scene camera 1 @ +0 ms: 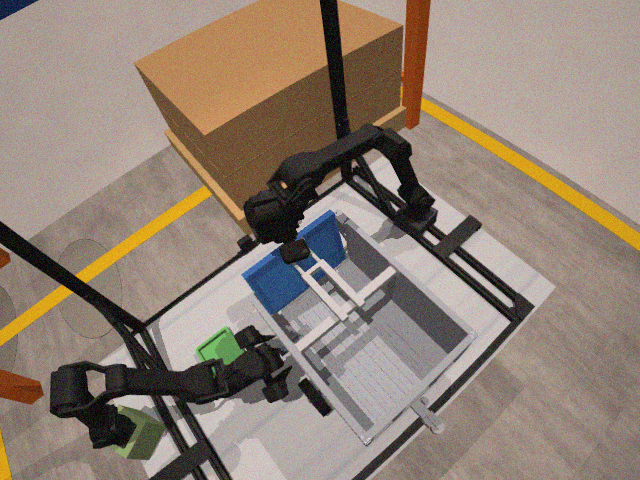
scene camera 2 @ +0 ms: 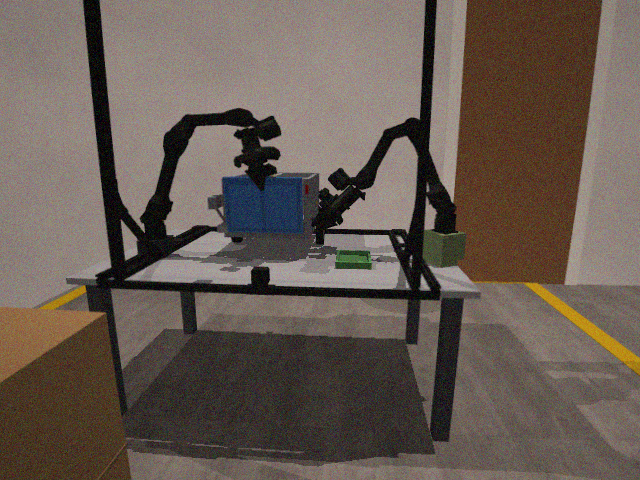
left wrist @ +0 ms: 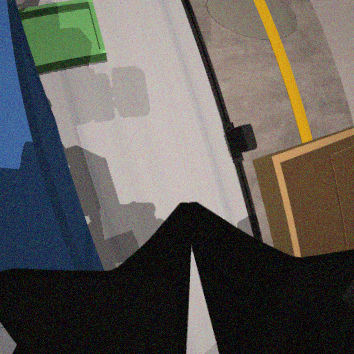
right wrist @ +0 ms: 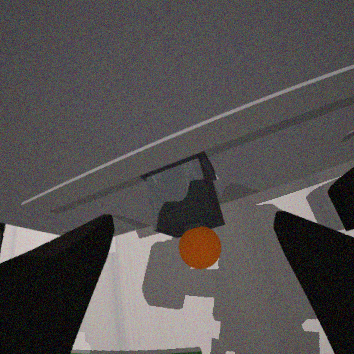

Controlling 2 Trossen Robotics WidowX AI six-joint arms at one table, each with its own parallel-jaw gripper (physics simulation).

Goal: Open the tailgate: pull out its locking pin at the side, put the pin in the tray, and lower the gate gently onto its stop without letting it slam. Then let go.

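Places are measured from the left arm's base along level axes (x ahead, y up, z right), in millimetres.
Pixels of known places: left gripper, between the fingertips: [scene camera 1: 274,240] [scene camera 2: 262,190] [left wrist: 187,210]; right gripper, between the fingertips: [scene camera 2: 315,228]; left arm's base, origin of its link: [scene camera 1: 416,211] [scene camera 2: 155,237]; right arm's base, origin of its link: [scene camera 1: 121,430] [scene camera 2: 444,231].
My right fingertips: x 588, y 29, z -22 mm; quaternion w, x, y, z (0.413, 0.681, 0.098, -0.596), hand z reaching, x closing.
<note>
Ahead of a thing's pixels: the offset from my right fingertips to its middle. "spot": to the spot under its first point.
The blue tailgate [scene camera 1: 326,235] [scene camera 2: 241,209] [left wrist: 32,215] stands upright, closing the end of the grey box bed. The locking pin's orange knob [right wrist: 200,247] shows at a dark bracket low on the bed's side, between and beyond the fingers of my right gripper [right wrist: 194,221] [scene camera 1: 283,353] [scene camera 2: 318,223]. That gripper is open and empty. My left gripper [left wrist: 187,210] [scene camera 2: 261,187] is shut and empty, pointing down by the tailgate's outer face near its top edge; its fingertips are hidden in scene camera 1. The green tray {dx +131, dy -81, dz +136 mm} [scene camera 1: 219,345] [scene camera 2: 353,265] [left wrist: 70,63] lies on the table; no pin shows in it.
The grey bed {spot: dx -132, dy +188, dz -315 mm} [scene camera 1: 423,384] has white bars across its top. A black wheel {dx +23, dy -40, dz -132 mm} [scene camera 1: 315,396] is at its side. A black frame [scene camera 2: 310,293] rims the table. A green block [scene camera 1: 147,436] [scene camera 2: 443,249] stands beneath the right arm's base. A large carton stack [scene camera 1: 268,67] [scene camera 2: 46,413] stands beyond the table.
</note>
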